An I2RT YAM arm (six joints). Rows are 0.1 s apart.
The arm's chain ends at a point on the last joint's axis. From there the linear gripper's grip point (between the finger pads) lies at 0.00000 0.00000 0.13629 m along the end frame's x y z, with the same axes.
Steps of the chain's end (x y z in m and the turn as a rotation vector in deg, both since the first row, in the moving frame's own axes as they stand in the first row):
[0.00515, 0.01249, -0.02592, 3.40, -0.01, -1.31]
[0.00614, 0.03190, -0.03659, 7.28, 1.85, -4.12]
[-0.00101, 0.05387, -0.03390, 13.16, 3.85, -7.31]
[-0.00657, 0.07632, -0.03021, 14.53, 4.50, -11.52]
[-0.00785, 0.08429, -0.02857, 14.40, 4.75, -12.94]
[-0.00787, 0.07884, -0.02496, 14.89, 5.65, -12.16]
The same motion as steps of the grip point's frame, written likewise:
[0.00503, 0.00441, -0.02616, 3.40, -0.01, -1.31]
[0.00990, 0.01449, -0.03776, 7.28, 1.85, -4.12]
[0.00605, 0.02237, -0.03778, 13.16, 3.85, -7.31]
[0.00049, 0.04133, -0.03497, 14.53, 4.50, -11.52]
[-0.00061, 0.04946, -0.03329, 14.40, 4.75, -12.94]
[0.00158, 0.04273, -0.03017, 14.89, 5.65, -12.16]

